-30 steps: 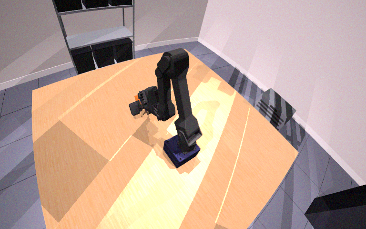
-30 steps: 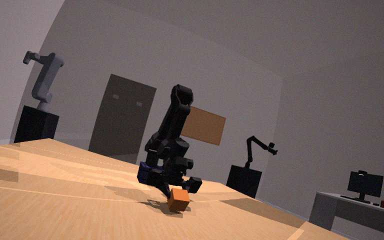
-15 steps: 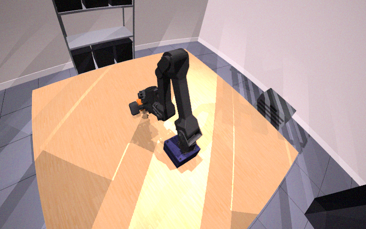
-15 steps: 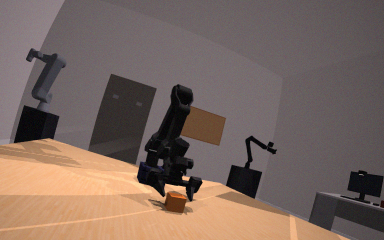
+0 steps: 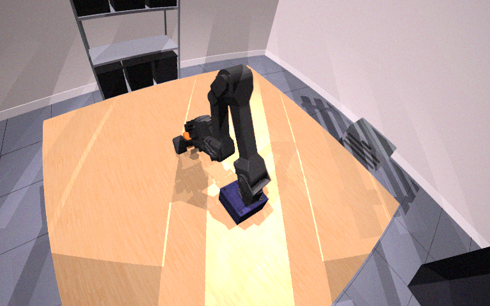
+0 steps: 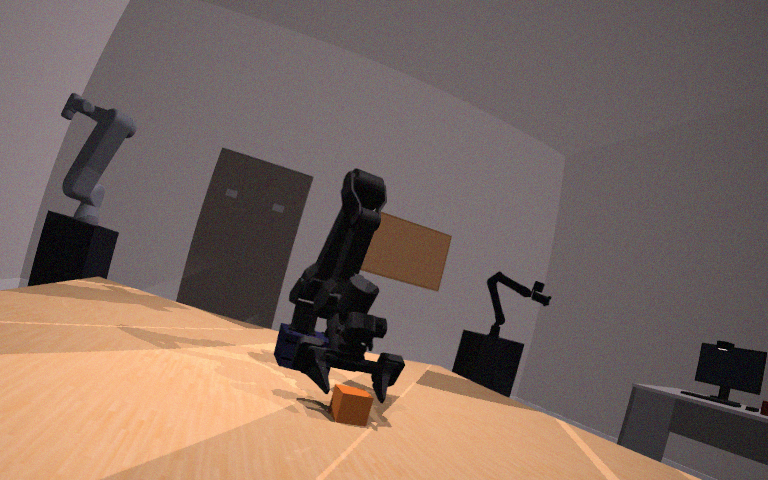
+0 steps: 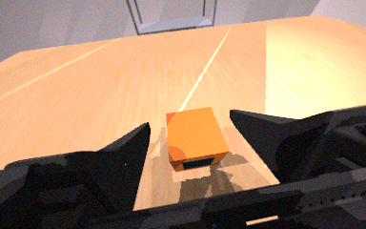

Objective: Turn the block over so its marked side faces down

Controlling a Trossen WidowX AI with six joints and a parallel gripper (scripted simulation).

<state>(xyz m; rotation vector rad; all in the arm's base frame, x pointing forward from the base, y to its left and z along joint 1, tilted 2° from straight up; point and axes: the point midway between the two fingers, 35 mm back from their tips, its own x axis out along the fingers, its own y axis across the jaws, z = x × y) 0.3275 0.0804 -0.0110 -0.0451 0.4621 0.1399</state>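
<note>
My gripper tip is 3 cm past the orange block and 2 cm above it.
</note>
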